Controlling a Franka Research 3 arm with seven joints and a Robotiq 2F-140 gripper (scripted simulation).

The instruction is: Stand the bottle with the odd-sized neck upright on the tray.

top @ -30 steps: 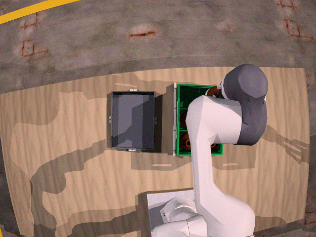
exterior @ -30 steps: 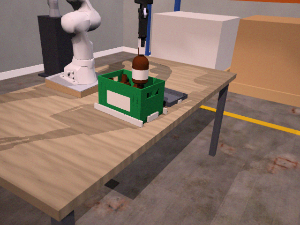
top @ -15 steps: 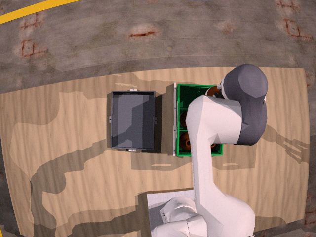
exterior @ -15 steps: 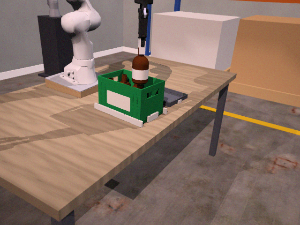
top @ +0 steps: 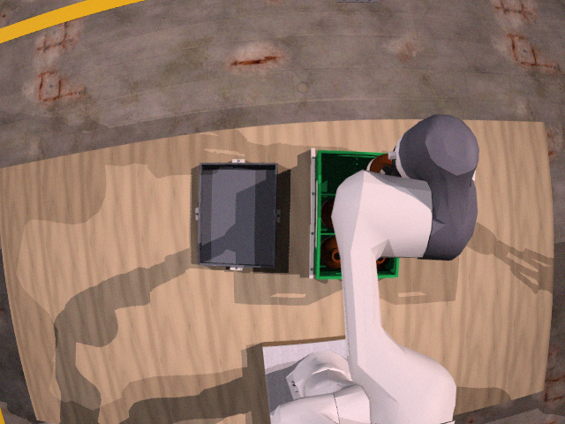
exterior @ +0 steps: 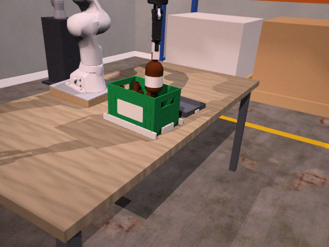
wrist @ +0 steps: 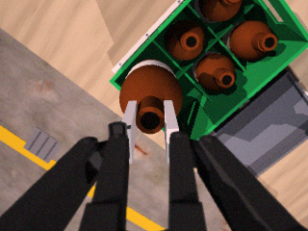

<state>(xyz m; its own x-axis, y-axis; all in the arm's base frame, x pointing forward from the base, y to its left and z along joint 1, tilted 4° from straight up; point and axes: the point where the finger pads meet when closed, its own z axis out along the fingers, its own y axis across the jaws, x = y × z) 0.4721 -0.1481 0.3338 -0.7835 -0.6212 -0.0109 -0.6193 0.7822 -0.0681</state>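
Right now the brown bottle is 90 mm below my hand. Round my hand: dark grey tray (340 mm below, 330 mm to the left, 60 mm behind); green crate (270 mm below, 80 mm behind, 50 mm to the left).
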